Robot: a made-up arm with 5 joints. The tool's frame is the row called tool.
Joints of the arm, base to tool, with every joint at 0 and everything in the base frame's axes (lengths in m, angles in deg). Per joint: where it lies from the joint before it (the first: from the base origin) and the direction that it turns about. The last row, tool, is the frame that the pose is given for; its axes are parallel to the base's.
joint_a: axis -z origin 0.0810 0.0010 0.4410
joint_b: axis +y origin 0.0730 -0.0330 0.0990
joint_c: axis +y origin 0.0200 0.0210 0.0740
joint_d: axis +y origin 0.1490 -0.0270 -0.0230
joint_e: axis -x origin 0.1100 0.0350 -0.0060
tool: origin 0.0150 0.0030 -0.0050
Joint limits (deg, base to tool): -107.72..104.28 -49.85..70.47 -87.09..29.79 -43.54..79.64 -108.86..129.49
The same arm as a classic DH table. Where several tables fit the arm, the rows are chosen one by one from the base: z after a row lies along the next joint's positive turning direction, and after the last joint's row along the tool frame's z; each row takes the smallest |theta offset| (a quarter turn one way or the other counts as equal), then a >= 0, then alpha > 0; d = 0 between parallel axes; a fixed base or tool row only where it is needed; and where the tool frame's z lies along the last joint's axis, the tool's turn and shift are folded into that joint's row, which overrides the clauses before.
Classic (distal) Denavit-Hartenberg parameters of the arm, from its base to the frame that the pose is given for. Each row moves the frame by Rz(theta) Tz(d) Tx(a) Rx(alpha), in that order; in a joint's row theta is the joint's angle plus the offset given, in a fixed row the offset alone. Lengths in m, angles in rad.
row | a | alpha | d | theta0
base (fixed) | 0.081 | 3.1416 | 0 | 0.0123
joint_a | 0.073 | 1.5708 | -0.54 | 0.0123
joint_b | 0.0767 | 0 | 0 | -1.3068
joint_c | 0.1508 | 0 | 0 | 1.46
joint_d | 0.006 | -1.5708 | -0.004 | 1.4176
joint_e | 0.003 | 1.5708 | -0.125 | -1.5708
tool (fixed) | 0 | 0 | -0.005 | -1.5708
Joint limits (rad, base to tool): -1.8801..1.82 -0.87..1.2299 -1.52..0.5199 -0.7599..1.39 -1.9..2.26

